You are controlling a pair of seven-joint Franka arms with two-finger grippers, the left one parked.
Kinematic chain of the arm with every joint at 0, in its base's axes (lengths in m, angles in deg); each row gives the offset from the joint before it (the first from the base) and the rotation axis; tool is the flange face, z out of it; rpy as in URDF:
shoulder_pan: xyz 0 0 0.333 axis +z
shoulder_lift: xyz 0 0 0 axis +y
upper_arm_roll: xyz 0 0 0.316 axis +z
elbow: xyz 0.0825 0 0 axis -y
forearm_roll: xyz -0.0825 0 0.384 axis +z
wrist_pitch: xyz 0 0 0 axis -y
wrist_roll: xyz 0.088 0 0 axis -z
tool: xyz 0 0 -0.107 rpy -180 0 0
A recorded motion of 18 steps. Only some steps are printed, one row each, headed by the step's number.
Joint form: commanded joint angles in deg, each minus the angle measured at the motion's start. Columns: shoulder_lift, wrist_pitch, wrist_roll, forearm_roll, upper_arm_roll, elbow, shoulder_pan.
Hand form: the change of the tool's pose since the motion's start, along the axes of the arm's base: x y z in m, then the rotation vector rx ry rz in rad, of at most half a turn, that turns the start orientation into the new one. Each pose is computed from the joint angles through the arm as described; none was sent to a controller.
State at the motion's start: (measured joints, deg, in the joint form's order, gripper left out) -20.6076 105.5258 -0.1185 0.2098 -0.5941 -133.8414 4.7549
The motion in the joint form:
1: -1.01 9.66 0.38 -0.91 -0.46 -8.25 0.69
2: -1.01 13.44 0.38 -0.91 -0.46 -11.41 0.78
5: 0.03 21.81 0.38 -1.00 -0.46 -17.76 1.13
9: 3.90 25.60 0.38 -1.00 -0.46 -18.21 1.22
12: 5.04 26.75 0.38 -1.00 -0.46 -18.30 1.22
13: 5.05 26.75 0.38 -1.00 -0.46 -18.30 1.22
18: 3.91 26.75 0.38 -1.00 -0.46 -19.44 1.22
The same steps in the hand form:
1: -0.0134 -0.0002 -0.0455 -0.0082 -0.0430 0.0056
2: -0.0196 0.0002 -0.0650 -0.0069 -0.0537 0.0077
5: -0.0335 0.0019 -0.1087 -0.0057 -0.0709 0.0160
9: -0.0280 0.0032 -0.1333 -0.0069 -0.0617 0.0179
12: -0.0263 0.0033 -0.1402 -0.0072 -0.0603 0.0181
13: -0.0263 0.0033 -0.1403 -0.0072 -0.0601 0.0181
18: -0.0328 0.0028 -0.1405 -0.0069 -0.0601 0.0182

